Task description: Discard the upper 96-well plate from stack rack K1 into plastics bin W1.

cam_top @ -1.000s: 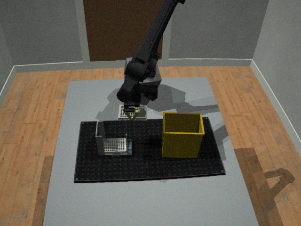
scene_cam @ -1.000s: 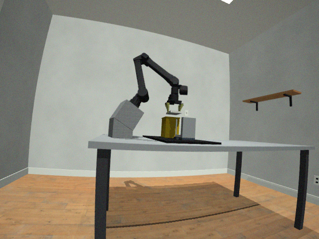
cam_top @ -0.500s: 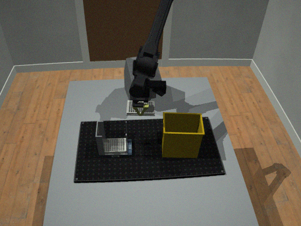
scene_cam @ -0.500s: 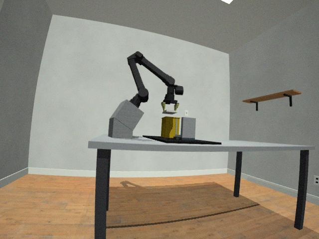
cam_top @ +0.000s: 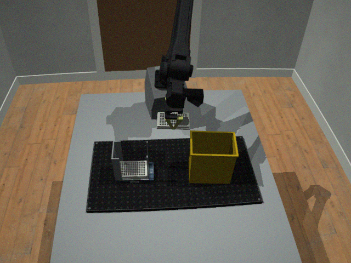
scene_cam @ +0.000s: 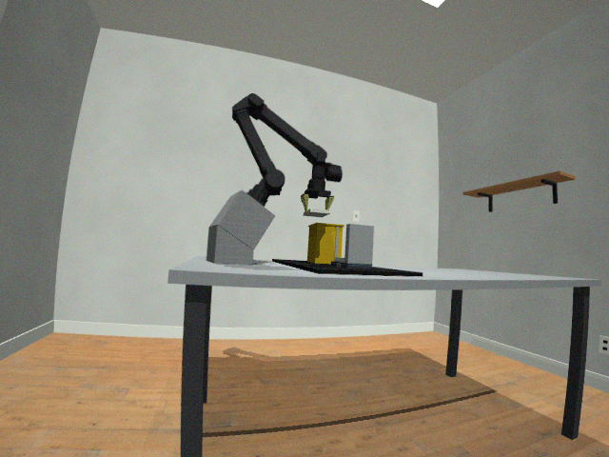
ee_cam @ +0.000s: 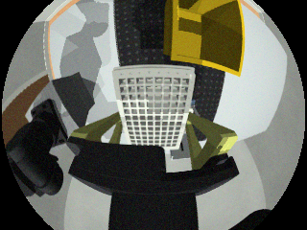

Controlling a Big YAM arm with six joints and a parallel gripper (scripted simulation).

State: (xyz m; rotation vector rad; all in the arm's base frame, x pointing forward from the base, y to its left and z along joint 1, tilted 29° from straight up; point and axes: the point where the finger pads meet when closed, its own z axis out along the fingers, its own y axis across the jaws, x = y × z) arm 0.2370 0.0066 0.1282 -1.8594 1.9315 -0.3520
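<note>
Now: the yellow plastics bin W1 9 cm ahead of my hand, 16 cm to the left of it and 12 cm below it.
</note>
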